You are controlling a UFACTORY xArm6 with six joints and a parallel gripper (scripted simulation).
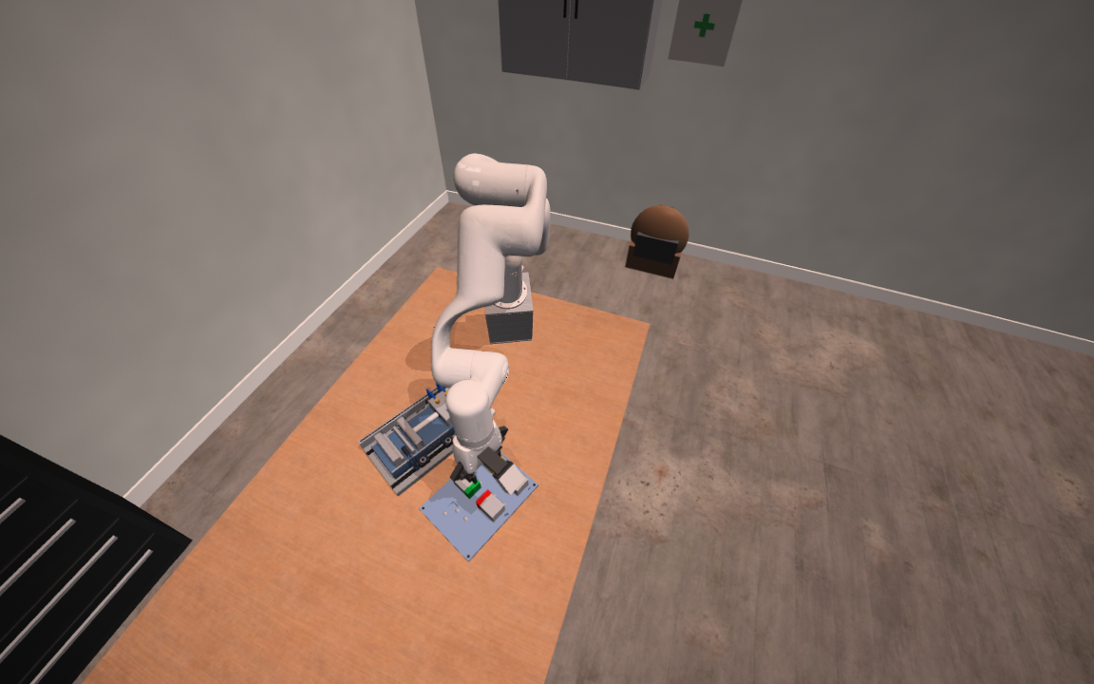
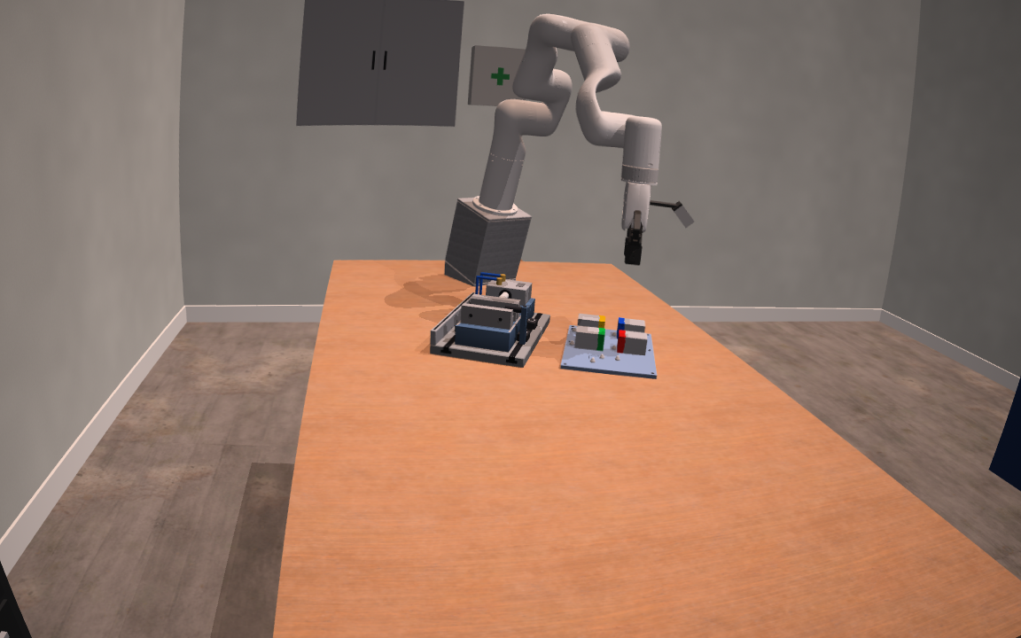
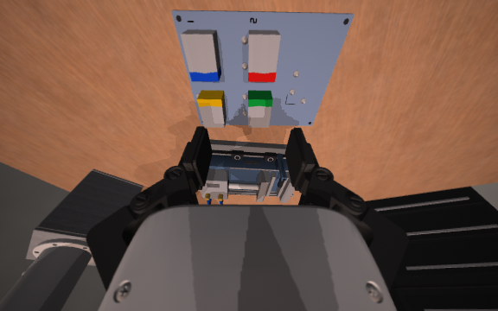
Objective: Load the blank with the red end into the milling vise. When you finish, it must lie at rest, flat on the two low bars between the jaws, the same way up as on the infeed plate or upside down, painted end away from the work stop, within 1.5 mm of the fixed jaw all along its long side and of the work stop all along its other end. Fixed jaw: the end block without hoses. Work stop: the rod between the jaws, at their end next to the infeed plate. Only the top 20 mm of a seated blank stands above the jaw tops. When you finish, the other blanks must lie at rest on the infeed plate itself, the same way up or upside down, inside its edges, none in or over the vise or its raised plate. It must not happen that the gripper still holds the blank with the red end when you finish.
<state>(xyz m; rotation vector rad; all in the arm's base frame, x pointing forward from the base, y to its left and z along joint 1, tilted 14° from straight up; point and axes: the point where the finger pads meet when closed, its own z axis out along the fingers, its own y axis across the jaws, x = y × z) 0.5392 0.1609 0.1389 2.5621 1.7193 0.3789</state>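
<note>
My gripper is now 3 cm short of the red-ended blank, 1 cm to the right of it and 19 cm above it. Round my hand: blue-ended blank 6 cm behind, 4 cm to the left, 19 cm below; green-ended blank 1 cm behind, 7 cm to the right, 19 cm below; infeed plate 1 cm ahead, 3 cm to the right, 21 cm below.
</note>
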